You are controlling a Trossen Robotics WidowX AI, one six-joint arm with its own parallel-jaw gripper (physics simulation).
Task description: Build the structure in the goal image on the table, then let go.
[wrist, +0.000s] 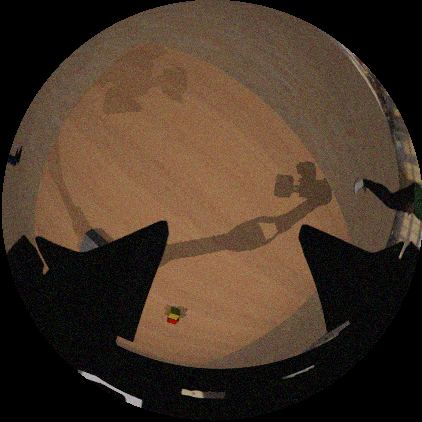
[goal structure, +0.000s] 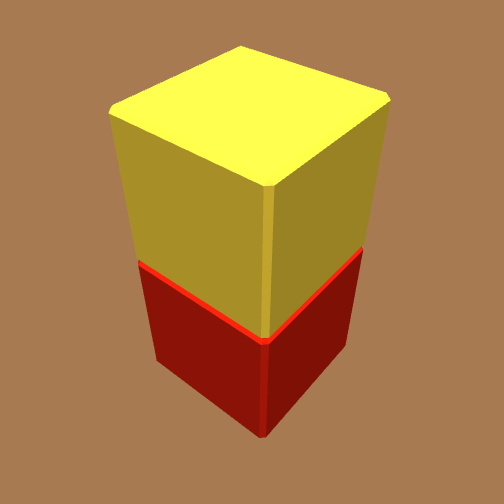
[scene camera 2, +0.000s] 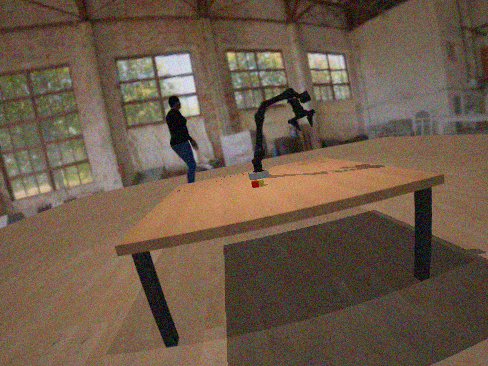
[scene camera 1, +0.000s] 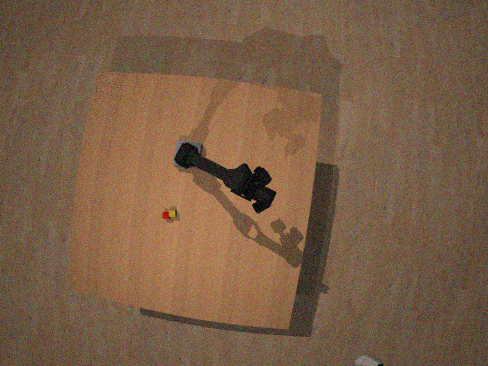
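Pixels of known places: gripper, fingertip midpoint: [wrist: 238, 230] [scene camera 2: 306, 129]; arm's base, link origin: [scene camera 2: 258, 171].
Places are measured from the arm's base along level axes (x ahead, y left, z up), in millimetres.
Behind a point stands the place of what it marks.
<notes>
A small red block [scene camera 1: 165, 215] {z -10, x 280, y -128 mm} [scene camera 2: 255, 184] {z -27, x 297, y -131 mm} [wrist: 173, 321] {z -10, x 285, y -127 mm} and a small yellow block [scene camera 1: 173, 213] {z -10, x 272, y -85 mm} [scene camera 2: 261, 183] {z -31, x 289, y -93 mm} [wrist: 174, 316] {z -10, x 276, y -92 mm} sit side by side on the table [scene camera 1: 125, 260] {z -43, x 523, y -393 mm} [scene camera 2: 225, 215] {z -43, x 675, y -389 mm} [wrist: 210, 140] {z -43, x 137, y 427 mm}, touching or nearly so. In scene camera 1 the yellow block is on the right. My gripper [scene camera 2: 305, 127] {z 227, x 177, y 316 mm} [wrist: 238, 230] {z 227, x 177, y 316 mm} is open and empty, high above the table and well away from the blocks. In the wrist view the blocks show low, between the dark fingers and nearer the left one. In scene camera 1 the arm hides the fingertips' exact place.
The arm's grey base [scene camera 2: 258, 175] {z -21, x 42, y -19 mm} [wrist: 89, 242] {z -1, x -44, y 57 mm} stands on the table near the blocks, behind them in scene camera 2. Arm shadows cross the tabletop. A person [scene camera 2: 177, 127] in a black top stands beyond the table. A person's dark leg [wrist: 380, 191] shows at the wrist view's right edge.
</notes>
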